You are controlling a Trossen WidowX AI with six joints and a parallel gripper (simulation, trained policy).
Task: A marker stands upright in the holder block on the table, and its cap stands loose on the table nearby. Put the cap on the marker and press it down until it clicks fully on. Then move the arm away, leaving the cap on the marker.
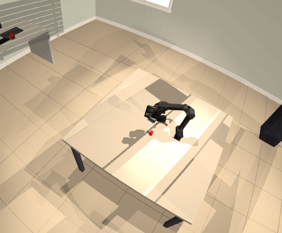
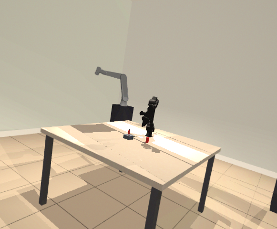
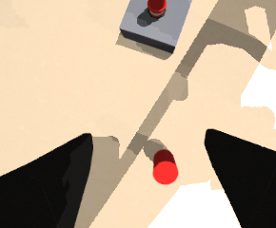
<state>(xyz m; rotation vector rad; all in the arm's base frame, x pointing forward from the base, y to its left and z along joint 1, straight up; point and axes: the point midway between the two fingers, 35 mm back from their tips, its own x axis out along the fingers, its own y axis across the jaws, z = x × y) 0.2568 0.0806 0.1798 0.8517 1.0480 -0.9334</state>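
The red cap lies 120 mm below my gripper tip, 50 mm to the left of it and 40 mm behind it. The rest, counted from my gripper tip: grey holder block (130 mm below, 120 mm to the right, 40 mm ahead).
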